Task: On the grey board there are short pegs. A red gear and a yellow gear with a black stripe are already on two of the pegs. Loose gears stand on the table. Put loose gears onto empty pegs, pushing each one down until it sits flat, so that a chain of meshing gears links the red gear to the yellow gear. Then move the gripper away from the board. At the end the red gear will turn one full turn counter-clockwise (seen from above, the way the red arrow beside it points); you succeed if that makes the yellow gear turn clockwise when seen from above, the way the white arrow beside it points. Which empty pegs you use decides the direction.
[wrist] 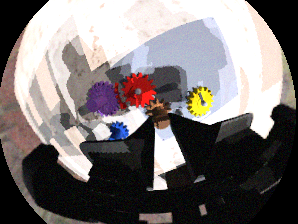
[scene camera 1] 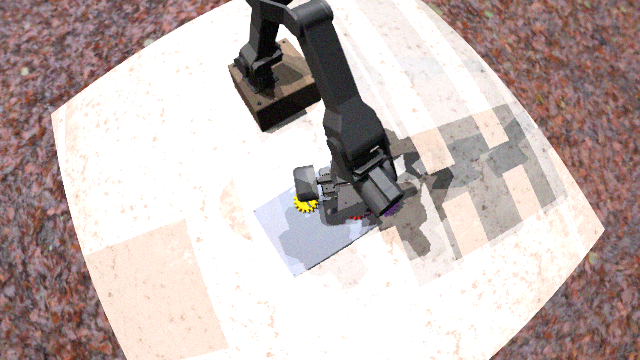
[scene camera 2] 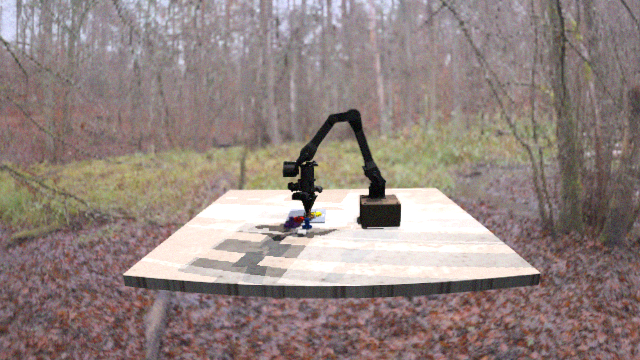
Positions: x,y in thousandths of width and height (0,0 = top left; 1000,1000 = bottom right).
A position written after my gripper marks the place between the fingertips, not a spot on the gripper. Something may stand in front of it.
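My gripper (scene camera 1: 535,526) is visible, also in the wrist view (wrist: 539,525). Objects present: a red gear (wrist: 492,386) and a purple gear (wrist: 344,449).
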